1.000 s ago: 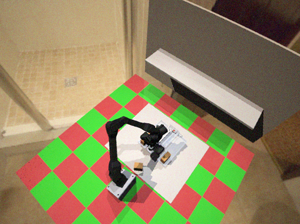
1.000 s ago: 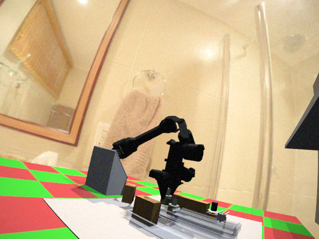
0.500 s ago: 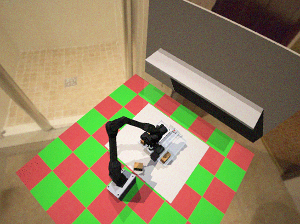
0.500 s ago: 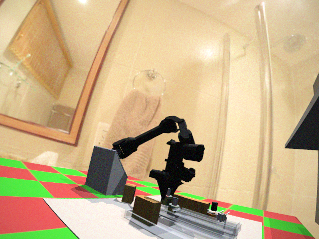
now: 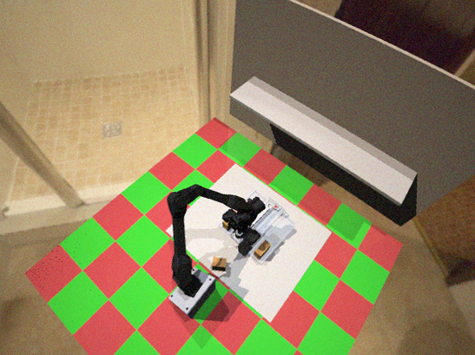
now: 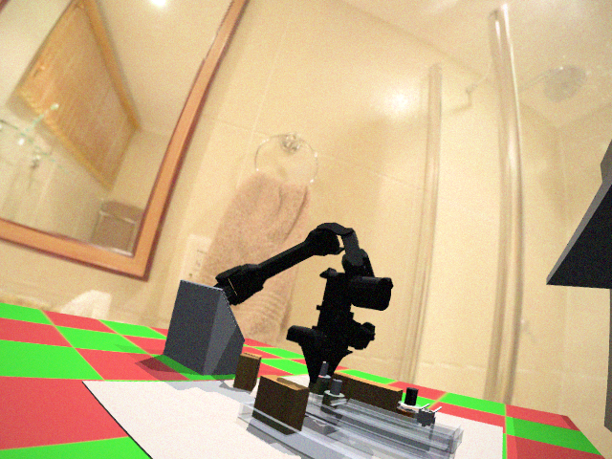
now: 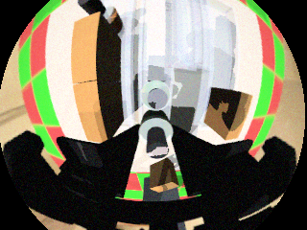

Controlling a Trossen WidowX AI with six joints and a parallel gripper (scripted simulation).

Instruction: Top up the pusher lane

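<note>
My gripper tip is 14 cm short of the sprung lane, 6 cm to the left of it and 4 cm above it. From my gripper tip the other things lie so: wall shelf (50 cm ahead, 10 cm to the right, 31 cm above); pusher plate (14 cm ahead, 6 cm to the right, 1 cm below).
</note>
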